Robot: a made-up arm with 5 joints. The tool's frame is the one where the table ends.
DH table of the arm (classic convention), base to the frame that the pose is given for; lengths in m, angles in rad. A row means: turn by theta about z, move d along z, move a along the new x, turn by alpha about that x. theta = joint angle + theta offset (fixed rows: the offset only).
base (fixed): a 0, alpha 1.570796, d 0.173, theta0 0
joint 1: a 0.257, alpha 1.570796, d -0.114, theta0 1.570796
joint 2: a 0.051, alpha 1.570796, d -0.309, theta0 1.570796
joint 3: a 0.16, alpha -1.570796, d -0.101, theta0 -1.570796
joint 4: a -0.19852, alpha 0, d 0, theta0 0.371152
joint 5: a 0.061, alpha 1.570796, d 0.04, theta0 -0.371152
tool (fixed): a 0, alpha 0, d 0.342, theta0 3.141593
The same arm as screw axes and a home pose.
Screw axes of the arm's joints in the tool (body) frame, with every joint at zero. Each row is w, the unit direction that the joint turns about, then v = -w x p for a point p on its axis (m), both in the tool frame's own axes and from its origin. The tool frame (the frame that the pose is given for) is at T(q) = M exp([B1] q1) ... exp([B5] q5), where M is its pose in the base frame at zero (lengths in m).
B1 = (0, -1, -0.000001, -0.5700, 0.0000, -0.3450)
B2 = (1, 0, 0.000001, 0.0000, -0.3130, -0.0910)
B3 = (-0.000001, -0.000001, 1, 0.0400, -0.0360, 0.0000)
B4 = (0, -1, -0.000001, -0.4140, 0.0000, 0.1240)
B5 = (0, -1, -0.000001, -0.3420, 0.0000, -0.0610)
M: xyz -0.3450 0.0230 0.7430 (m) rpy 0.00 0.00 0.00 (deg, as in URDF)

